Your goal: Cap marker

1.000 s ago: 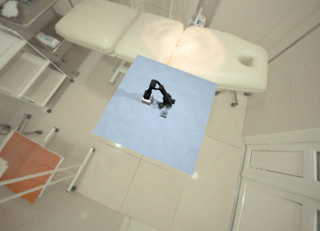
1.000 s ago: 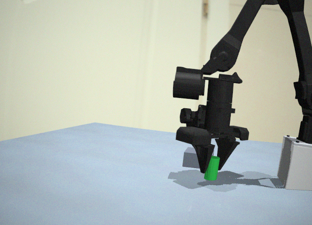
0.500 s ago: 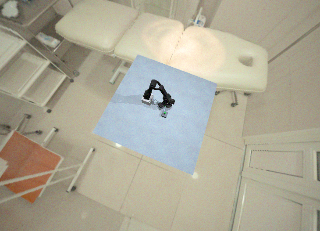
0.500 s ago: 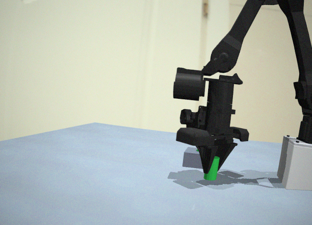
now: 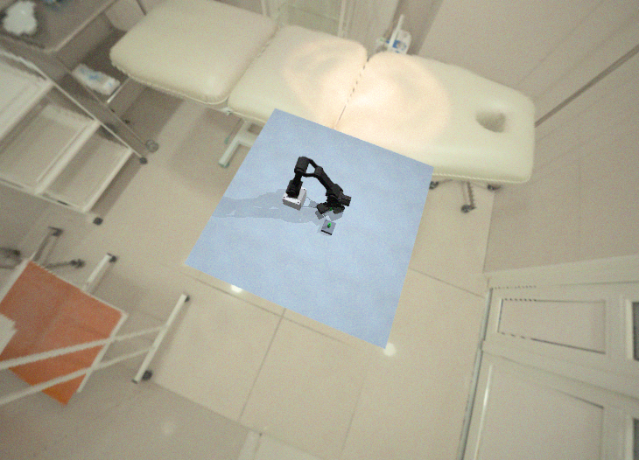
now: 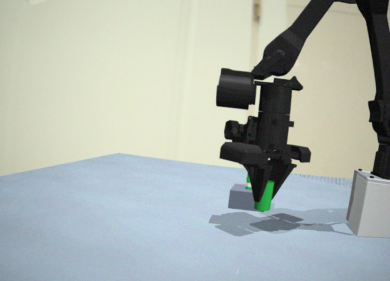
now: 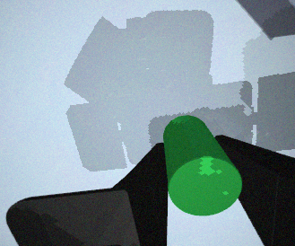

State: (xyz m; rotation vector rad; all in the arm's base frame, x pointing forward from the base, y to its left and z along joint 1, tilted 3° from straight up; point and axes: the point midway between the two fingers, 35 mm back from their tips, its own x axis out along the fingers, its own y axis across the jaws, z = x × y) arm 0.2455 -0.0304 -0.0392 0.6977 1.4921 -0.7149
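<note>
Now: the grey holder block 12 cm to the right of my gripper tip, 2 cm below it and 1 cm ahead of it. Round my gripper tip: green cap (1 cm above).
</note>
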